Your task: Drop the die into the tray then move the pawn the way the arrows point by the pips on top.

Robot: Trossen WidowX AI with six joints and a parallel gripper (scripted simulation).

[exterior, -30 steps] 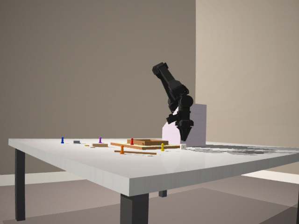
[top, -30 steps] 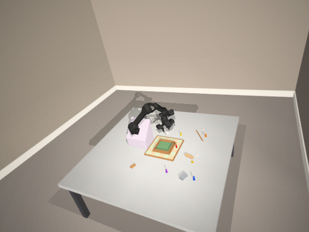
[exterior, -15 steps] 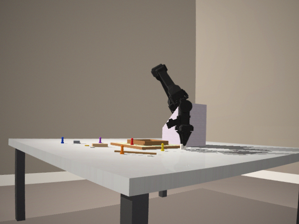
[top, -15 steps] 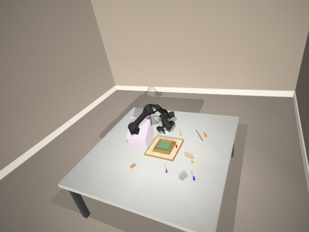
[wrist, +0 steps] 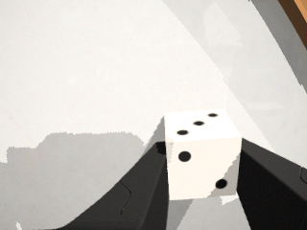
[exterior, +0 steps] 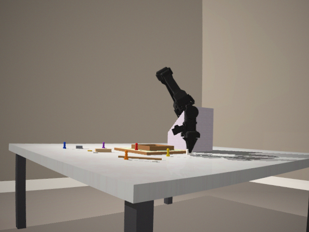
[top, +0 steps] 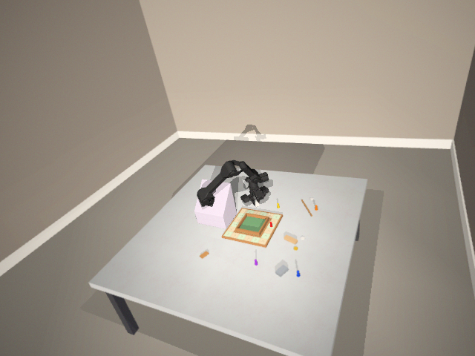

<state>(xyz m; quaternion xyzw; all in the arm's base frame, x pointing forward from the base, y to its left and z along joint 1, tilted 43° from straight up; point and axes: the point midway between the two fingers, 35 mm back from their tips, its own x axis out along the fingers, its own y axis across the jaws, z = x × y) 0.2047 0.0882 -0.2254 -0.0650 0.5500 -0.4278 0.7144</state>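
My gripper tip is 180 mm short of the red pawn, 170 mm to the left of it and 20 mm below it. Also, from my gripper tip: yellow pawn (150 mm ahead, 20 mm to the left, 10 mm above); green dice tray (200 mm to the right, 70 mm ahead); white die (right at my gripper tip).
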